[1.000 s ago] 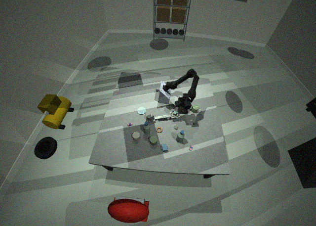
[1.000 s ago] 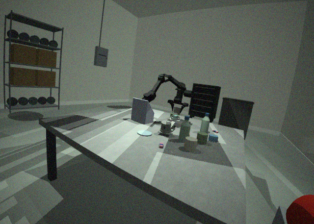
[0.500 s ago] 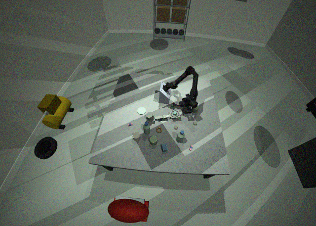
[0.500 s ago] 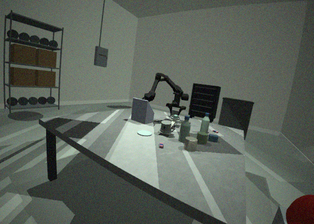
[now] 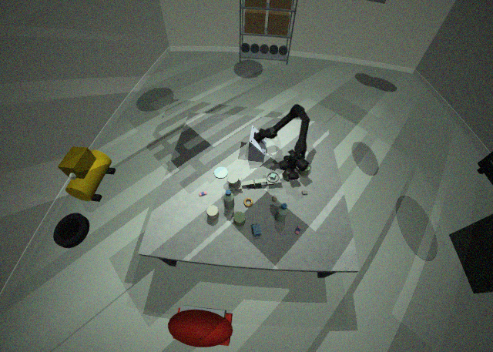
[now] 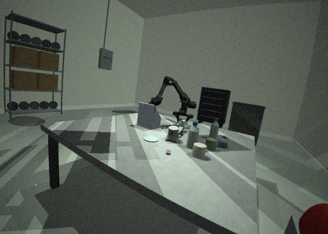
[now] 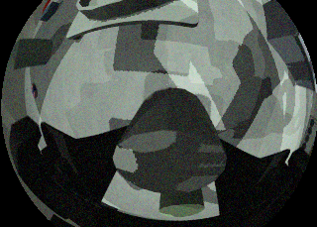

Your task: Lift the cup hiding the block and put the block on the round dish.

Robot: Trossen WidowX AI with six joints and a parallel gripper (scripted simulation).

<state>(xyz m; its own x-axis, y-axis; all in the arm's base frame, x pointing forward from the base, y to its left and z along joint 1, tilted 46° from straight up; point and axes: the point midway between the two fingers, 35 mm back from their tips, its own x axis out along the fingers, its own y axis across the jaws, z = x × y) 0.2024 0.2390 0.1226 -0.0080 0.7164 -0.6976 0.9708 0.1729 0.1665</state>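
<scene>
My gripper tip is 3 cm short of the round pale-blue dish, 48 cm to the left of it and 4 cm above it. Round my gripper tip: blue block: 43 cm ahead, 18 cm to the right, 2 cm below; cream cylinder: 37 cm ahead, 47 cm to the right.
</scene>
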